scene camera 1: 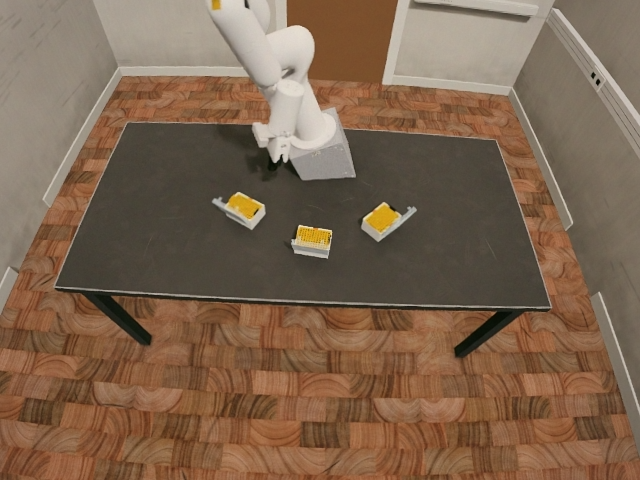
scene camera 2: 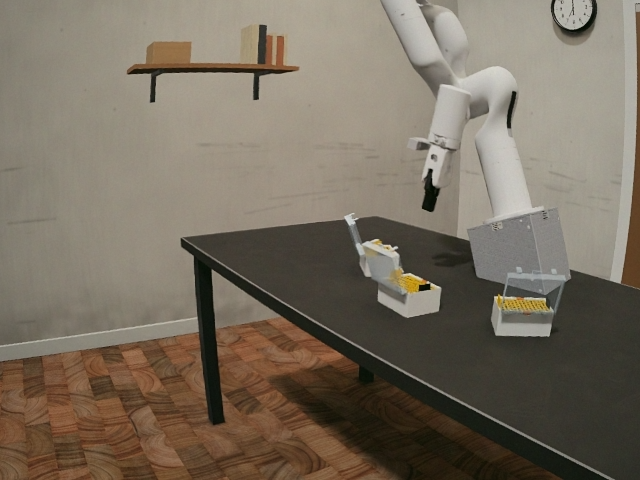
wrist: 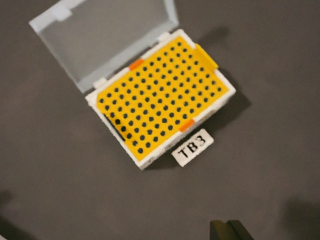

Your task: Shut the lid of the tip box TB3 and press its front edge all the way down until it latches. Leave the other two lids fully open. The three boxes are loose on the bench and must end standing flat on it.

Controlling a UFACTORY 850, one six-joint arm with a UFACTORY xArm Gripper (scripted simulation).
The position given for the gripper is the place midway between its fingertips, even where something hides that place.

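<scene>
Gripper [scene camera 2: 426, 210] visible. Tip box [scene camera 2: 385, 267] visible too.
</scene>
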